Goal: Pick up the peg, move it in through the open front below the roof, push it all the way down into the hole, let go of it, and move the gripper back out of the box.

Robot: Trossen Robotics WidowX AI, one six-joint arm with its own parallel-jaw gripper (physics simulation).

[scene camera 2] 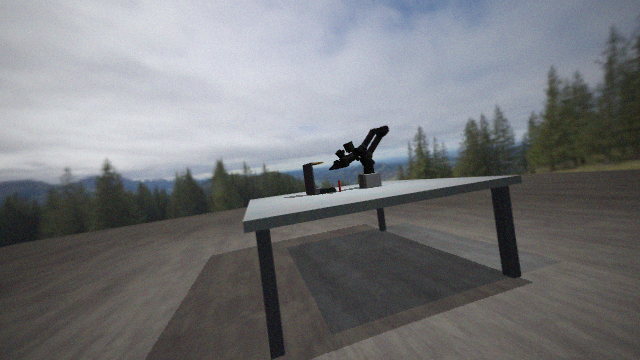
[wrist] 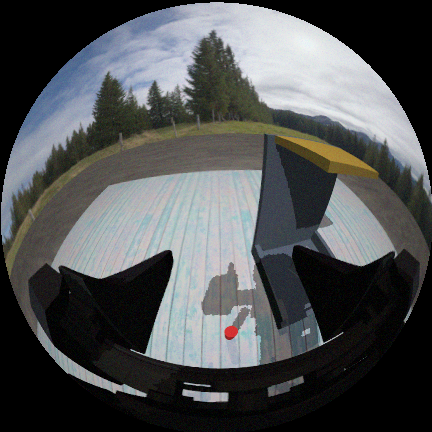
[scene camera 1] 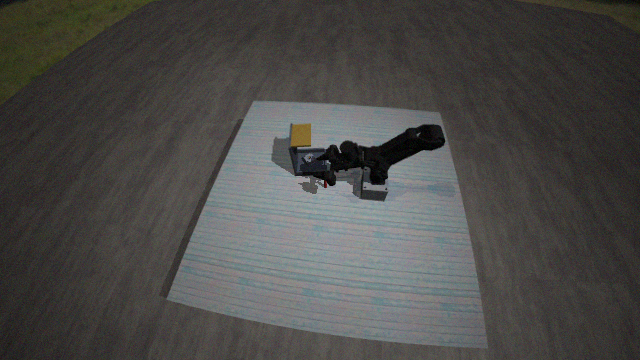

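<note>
The red peg stands upright on the table, beside the box and apart from it. The box has a dark tall back wall, a low dark base and a yellow roof. A small light block sits on its base; the hole cannot be made out, and the right finger covers that part of the base in the wrist view. My gripper is wide open and empty, above table height near the peg and the box's base.
The striped table top carries everything. The arm's grey base block stands to the right of the peg in both scene views. The box's upright wall and overhanging roof rise at the right in the wrist view.
</note>
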